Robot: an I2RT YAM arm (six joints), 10 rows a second.
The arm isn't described. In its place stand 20 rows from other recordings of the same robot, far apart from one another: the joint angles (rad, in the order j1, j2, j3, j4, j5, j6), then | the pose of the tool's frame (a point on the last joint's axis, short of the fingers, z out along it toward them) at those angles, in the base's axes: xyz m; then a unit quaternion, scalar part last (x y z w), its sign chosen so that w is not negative.
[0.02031 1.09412 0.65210 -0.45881 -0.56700 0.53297] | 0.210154 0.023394 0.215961 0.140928 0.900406 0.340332 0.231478
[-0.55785 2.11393 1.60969 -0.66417 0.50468 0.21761] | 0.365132 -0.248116 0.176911 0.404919 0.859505 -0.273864 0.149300
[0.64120 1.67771 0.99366 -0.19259 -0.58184 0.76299] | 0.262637 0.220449 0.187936 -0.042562 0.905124 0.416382 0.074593
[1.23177 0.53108 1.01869 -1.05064 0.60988 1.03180] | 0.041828 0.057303 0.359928 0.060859 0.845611 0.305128 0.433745
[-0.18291 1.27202 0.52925 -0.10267 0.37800 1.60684] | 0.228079 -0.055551 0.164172 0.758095 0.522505 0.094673 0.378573
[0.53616 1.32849 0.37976 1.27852 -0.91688 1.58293] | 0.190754 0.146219 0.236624 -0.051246 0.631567 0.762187 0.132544
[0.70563 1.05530 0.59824 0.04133 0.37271 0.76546] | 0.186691 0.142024 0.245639 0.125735 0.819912 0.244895 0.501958
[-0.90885 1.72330 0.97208 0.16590 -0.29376 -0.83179] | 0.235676 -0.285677 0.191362 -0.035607 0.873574 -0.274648 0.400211
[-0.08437 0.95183 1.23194 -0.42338 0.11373 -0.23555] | 0.192910 -0.020369 0.438302 -0.019890 0.755337 -0.146521 0.638438
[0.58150 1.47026 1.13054 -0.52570 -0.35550 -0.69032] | 0.255673 0.182886 0.269349 -0.597709 0.706841 0.147197 0.348500
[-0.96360 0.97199 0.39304 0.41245 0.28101 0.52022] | 0.115022 -0.182862 0.229807 0.577458 0.496143 -0.244911 0.600336
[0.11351 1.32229 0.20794 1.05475 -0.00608 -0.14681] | 0.224834 0.025849 0.169391 -0.096538 0.721431 -0.009204 0.685663
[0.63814 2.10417 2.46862 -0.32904 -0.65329 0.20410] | 0.359761 0.293759 0.487836 -0.367082 0.592617 0.481939 0.530840
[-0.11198 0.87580 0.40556 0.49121 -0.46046 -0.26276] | 0.202900 -0.006897 0.260967 -0.213889 0.666978 0.027289 0.713195
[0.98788 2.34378 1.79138 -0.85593 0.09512 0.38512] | 0.257185 0.383921 0.117000 -0.291841 0.951848 0.014723 0.092726
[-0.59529 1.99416 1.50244 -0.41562 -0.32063 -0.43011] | 0.369892 -0.236957 0.206489 0.025188 0.934464 -0.026186 0.354198
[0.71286 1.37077 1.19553 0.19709 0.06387 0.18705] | 0.250185 0.213285 0.390997 -0.159618 0.680897 0.290614 0.653028
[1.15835 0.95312 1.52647 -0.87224 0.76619 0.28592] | 0.076975 0.114346 0.482683 -0.114051 0.770117 0.138474 0.612158
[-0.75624 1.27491 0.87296 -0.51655 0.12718 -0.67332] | 0.184809 -0.180542 0.238531 0.059527 0.943713 -0.255043 0.202030
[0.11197 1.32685 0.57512 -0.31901 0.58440 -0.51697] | 0.226681 0.005724 0.155210 -0.219212 0.904382 -0.321053 0.175969
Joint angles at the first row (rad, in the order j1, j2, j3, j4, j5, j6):
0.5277 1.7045 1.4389 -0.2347 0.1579 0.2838
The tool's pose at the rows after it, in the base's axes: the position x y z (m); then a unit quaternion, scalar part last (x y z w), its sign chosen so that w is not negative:
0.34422 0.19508 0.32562 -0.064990 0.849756 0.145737 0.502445
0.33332 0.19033 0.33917 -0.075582 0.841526 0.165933 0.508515
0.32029 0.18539 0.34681 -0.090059 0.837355 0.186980 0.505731
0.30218 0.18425 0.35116 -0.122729 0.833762 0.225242 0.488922
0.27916 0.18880 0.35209 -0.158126 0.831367 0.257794 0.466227
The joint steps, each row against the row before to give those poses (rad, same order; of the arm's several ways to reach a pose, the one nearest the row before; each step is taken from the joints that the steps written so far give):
0.0015 -0.0339 -0.0107 0.0015 -0.0059 0.0000
0.0000 -0.0505 -0.0123 -0.0076 -0.0398 -0.0046
0.0016 -0.0536 -0.0291 -0.0123 -0.0491 -0.0031
0.0137 -0.0598 -0.0398 -0.0214 -0.0934 -0.0046
0.0398 -0.0599 -0.0445 -0.0306 -0.0677 -0.0015

